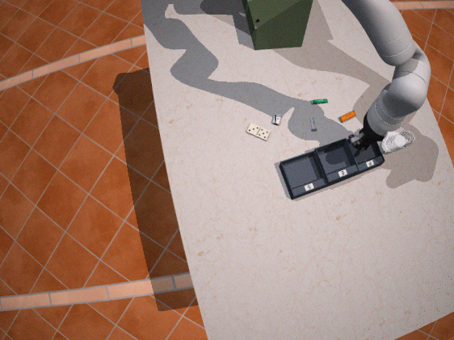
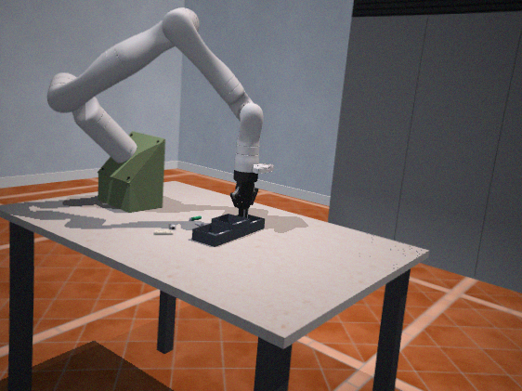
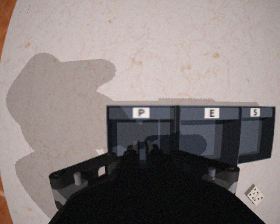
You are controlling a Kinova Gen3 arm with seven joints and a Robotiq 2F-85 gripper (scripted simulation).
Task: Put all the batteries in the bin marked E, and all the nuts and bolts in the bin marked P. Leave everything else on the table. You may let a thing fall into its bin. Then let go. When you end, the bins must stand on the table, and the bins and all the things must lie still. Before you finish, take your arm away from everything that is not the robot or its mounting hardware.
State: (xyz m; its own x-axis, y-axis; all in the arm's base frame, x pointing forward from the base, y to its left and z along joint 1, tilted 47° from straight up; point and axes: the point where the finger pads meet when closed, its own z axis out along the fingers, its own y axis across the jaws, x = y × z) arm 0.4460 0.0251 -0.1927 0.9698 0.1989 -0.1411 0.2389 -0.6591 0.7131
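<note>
The orange battery lies 90 mm behind my hand, 10 mm to the right of it and 40 mm below it. The rest, counted from my hand: green battery (140 mm behind, 80 mm to the right, 40 mm below); bolt (70 mm behind, 110 mm to the right, 40 mm below); bin tray (30 mm ahead, 80 mm to the right, 20 mm below).
</note>
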